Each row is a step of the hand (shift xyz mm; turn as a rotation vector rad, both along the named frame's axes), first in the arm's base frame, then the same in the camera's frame.
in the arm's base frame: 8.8 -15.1 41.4 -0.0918 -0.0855 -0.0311
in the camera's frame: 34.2 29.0 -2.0 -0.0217 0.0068 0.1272
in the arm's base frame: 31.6 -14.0 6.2 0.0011 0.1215 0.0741
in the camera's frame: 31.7 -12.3 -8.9 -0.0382 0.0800 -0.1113
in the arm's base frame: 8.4 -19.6 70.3 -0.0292 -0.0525 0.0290
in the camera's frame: 50.3 53.4 -4.4 0.0267 0.0320 0.0521
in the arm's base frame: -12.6 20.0 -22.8 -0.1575 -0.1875 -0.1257
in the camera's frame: -30.9 -10.5 -3.5 -0.0464 -0.0561 0.2655
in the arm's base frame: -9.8 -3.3 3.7 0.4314 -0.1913 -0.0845
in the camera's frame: -2.6 7.6 7.5 0.3532 -0.3128 -0.0852
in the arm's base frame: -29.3 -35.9 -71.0 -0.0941 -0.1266 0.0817
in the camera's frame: -30.4 -51.4 60.2 0.0547 0.0989 0.1370
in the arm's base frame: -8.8 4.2 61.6 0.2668 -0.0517 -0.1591
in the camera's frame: 20.7 57.8 -11.1 0.1279 -0.2757 -0.0824
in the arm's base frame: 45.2 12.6 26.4 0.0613 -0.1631 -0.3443
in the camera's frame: 33.8 2.0 -41.9 -0.0234 -0.3484 0.1642
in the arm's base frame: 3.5 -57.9 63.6 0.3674 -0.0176 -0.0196
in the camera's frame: 67.2 44.7 29.9 0.2373 -0.2011 -0.1973
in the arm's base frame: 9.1 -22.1 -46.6 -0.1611 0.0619 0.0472
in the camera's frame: -2.6 -47.6 21.8 -0.1188 0.1289 0.0360
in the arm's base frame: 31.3 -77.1 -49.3 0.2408 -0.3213 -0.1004
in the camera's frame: 43.7 -68.6 52.4 0.3022 -0.2503 0.1316
